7 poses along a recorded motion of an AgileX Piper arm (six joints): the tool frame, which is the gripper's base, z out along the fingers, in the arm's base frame.
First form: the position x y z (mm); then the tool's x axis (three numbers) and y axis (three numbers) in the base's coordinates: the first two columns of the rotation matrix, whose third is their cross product.
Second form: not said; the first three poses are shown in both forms.
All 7 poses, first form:
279 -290 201 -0.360 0.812 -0.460 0.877 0.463 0.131
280 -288 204 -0.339 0.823 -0.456 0.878 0.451 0.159
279 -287 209 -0.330 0.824 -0.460 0.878 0.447 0.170
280 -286 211 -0.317 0.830 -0.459 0.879 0.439 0.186
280 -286 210 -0.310 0.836 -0.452 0.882 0.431 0.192
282 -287 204 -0.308 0.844 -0.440 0.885 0.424 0.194
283 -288 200 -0.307 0.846 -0.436 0.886 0.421 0.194
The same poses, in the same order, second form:
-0.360 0.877 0.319 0.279; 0.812 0.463 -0.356 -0.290; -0.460 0.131 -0.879 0.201; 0 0 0 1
-0.339 0.878 0.337 0.280; 0.823 0.451 -0.346 -0.288; -0.456 0.159 -0.875 0.204; 0 0 0 1
-0.330 0.878 0.346 0.279; 0.824 0.447 -0.348 -0.287; -0.460 0.170 -0.871 0.209; 0 0 0 1
-0.317 0.879 0.356 0.280; 0.830 0.439 -0.344 -0.286; -0.459 0.186 -0.869 0.211; 0 0 0 1
-0.310 0.882 0.355 0.280; 0.836 0.431 -0.339 -0.286; -0.452 0.192 -0.871 0.210; 0 0 0 1
-0.308 0.885 0.350 0.282; 0.844 0.424 -0.330 -0.287; -0.440 0.194 -0.878 0.204; 0 0 0 1
-0.307 0.886 0.348 0.283; 0.846 0.421 -0.327 -0.288; -0.436 0.194 -0.879 0.200; 0 0 0 1

